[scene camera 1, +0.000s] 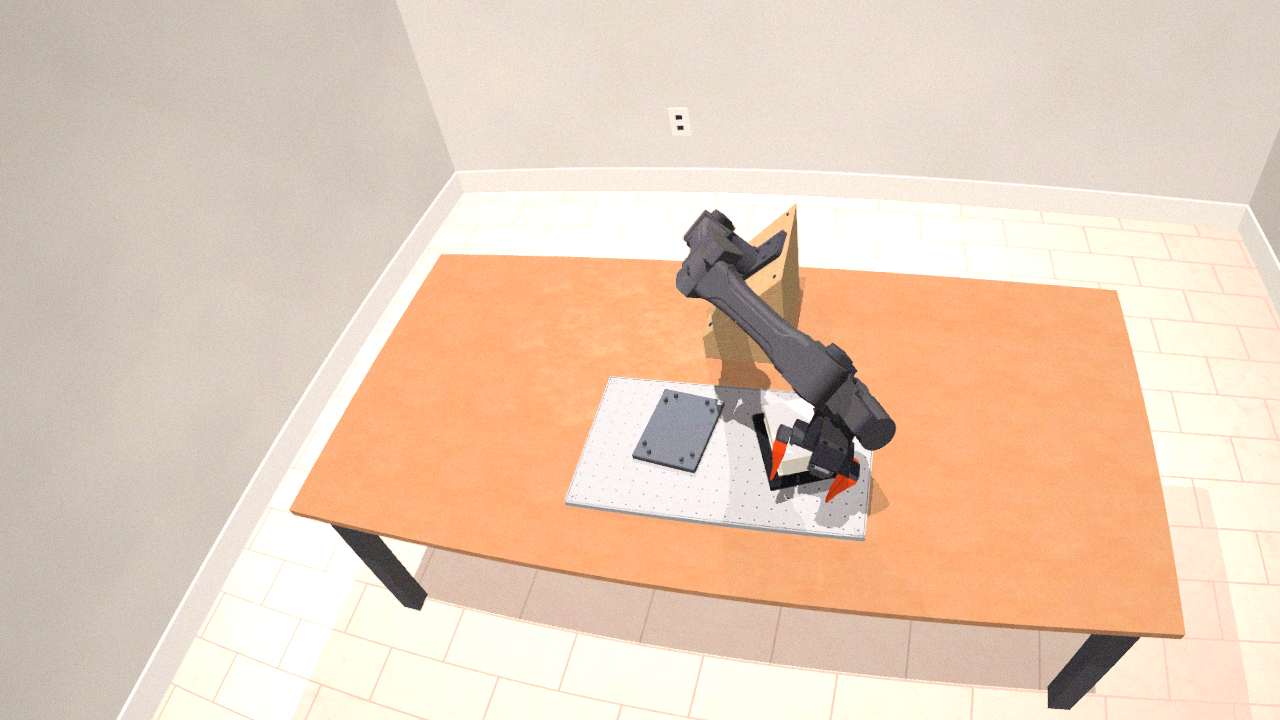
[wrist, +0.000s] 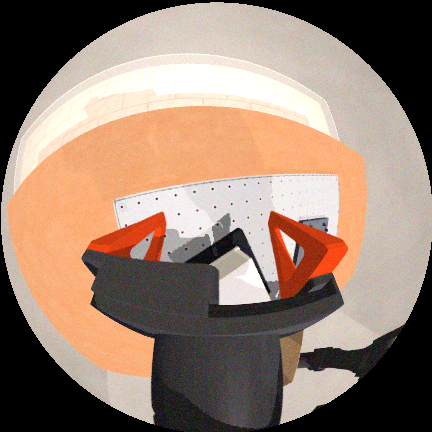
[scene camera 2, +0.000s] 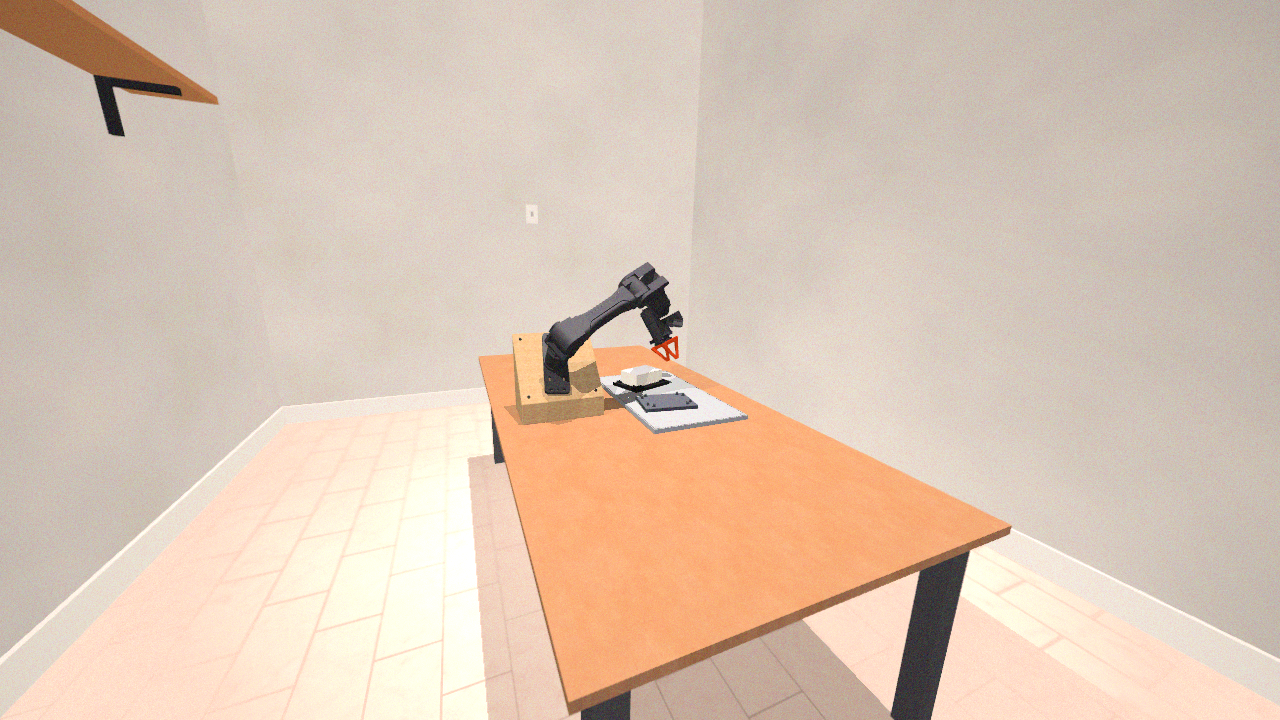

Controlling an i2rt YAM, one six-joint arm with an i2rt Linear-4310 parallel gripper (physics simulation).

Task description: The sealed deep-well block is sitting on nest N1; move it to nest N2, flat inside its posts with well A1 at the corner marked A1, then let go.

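Places are measured from the arm's base along level axes (x ahead, y left, z up), in centimetres.
Pixels of known places: gripper, fingertip midpoint: point(scene camera 1: 798, 489) point(wrist: 216, 216) point(scene camera 2: 672, 359); arm's base at its link origin: point(scene camera 1: 751, 265) point(wrist: 289, 360) point(scene camera 2: 555, 363).
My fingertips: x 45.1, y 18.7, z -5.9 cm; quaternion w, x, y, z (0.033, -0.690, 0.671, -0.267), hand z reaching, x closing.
For each thing: its top centre in the pictures, then the offset to it from my fingertips. Level surfaces: height alone.
- white sealed deep-well block at its top centre: point(wrist: 241, 303) point(scene camera 1: 794, 428) point(scene camera 2: 641, 369) dx -13.4, dy -3.8, dz -2.0 cm
- black angled frame at its top centre: point(wrist: 231, 289) point(scene camera 1: 794, 441) point(scene camera 2: 641, 379) dx -13.3, dy -3.8, dz -5.5 cm
- Nest N2 at its top centre: point(scene camera 1: 678, 424) point(wrist: 314, 254) point(scene camera 2: 666, 397) dx -12.5, dy -25.2, dz -5.1 cm
- white perforated board at its top centre: point(scene camera 1: 725, 450) point(wrist: 282, 252) point(scene camera 2: 661, 393) dx -10.2, dy -15.6, dz -7.3 cm
- wooden table at its surface level: dz -8.6 cm
The white sealed deep-well block point(scene camera 1: 792, 462) point(scene camera 2: 640, 376) point(wrist: 245, 287) sits on nest N1, a black angled frame point(scene camera 1: 763, 443) point(scene camera 2: 640, 388) point(wrist: 239, 236). The arm partly hides it in scene camera 1 and the wrist view. Nest N2 point(scene camera 1: 677, 431) point(scene camera 2: 666, 402) point(wrist: 313, 223) is a flat dark grey plate with short posts near its corners, and it holds no block. My gripper point(scene camera 1: 799, 490) point(scene camera 2: 669, 359) point(wrist: 216, 216) is wide open and empty, with its orange fingers above the block's level and spread on either side of the frame's near corner in the wrist view. The A1 marks are too small to read.
Both nests stand on a white perforated board point(scene camera 1: 617, 483) point(scene camera 2: 707, 415) point(wrist: 200, 195) on the wooden table point(scene camera 1: 483, 358) point(scene camera 2: 716, 501) point(wrist: 200, 140). The arm's wooden mount point(scene camera 1: 785, 300) point(scene camera 2: 559, 409) stands behind the board. A wall shelf point(scene camera 2: 98, 44) shows high up at the left in scene camera 2.
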